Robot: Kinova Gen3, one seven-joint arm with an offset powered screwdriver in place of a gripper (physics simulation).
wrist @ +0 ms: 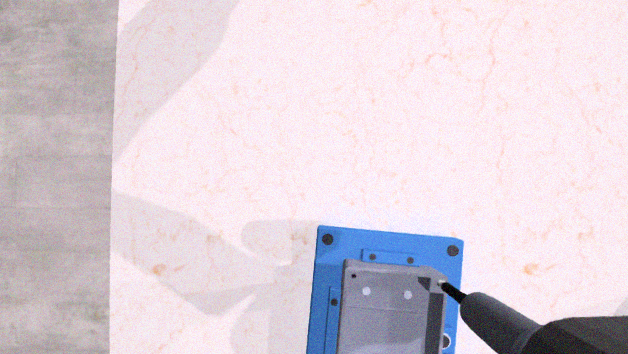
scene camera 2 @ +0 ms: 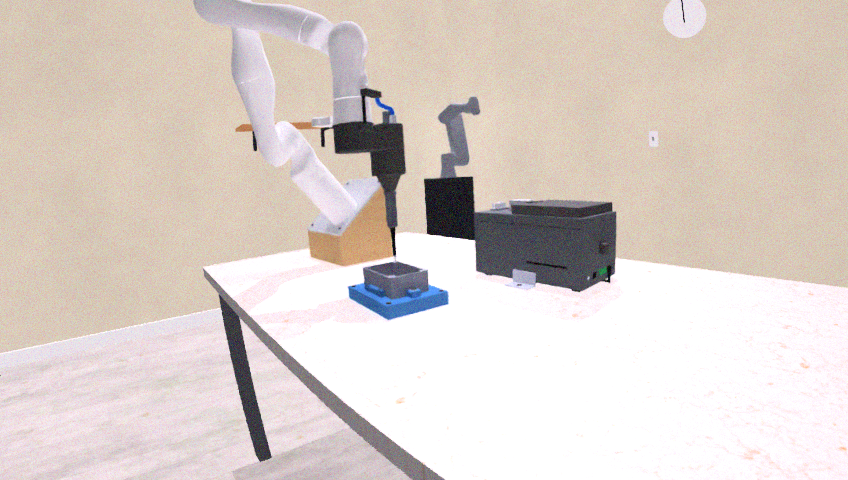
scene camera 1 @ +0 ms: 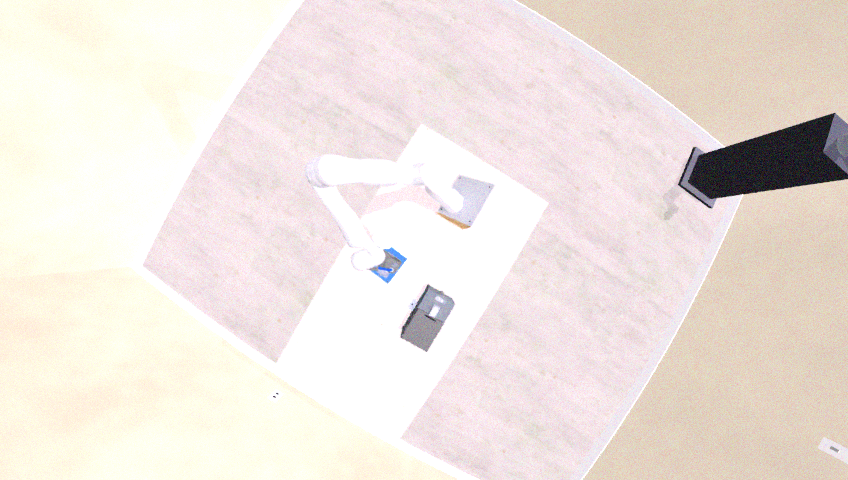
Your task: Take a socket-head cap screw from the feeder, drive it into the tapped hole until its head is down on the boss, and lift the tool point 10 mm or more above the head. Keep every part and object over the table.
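Note:
My screwdriver tip (scene camera 2: pixel 393 248) (wrist: pixel 446 287) points down over one corner boss of the grey open housing (scene camera 2: pixel 409 285) (wrist: pixel 385 320). A small pale screw (scene camera 2: pixel 395 258) (wrist: pixel 440 283) shows at the tip, upright, at the boss; whether its thread is in the hole cannot be told. The hole under it is hidden. Another corner of the housing shows a dark hole (wrist: pixel 353 276). The housing sits on a blue fixture (scene camera 1: pixel 388 280) (scene camera 2: pixel 389 310) (wrist: pixel 324 260). The dark box-shaped feeder (scene camera 1: pixel 422 330) (scene camera 2: pixel 529 243) stands apart from the fixture.
The white arm (scene camera 1: pixel 342 217) (scene camera 2: pixel 348 59) rises from a wooden wedge base (scene camera 2: pixel 357 243) with a grey plate (scene camera 1: pixel 476 196) on top. A small pale bracket (scene camera 2: pixel 523 278) stands before the feeder. The table edge (scene camera 2: pixel 321 389) runs near the fixture. A black pedestal (scene camera 1: pixel 767 160) (scene camera 2: pixel 449 205) stands beyond the table.

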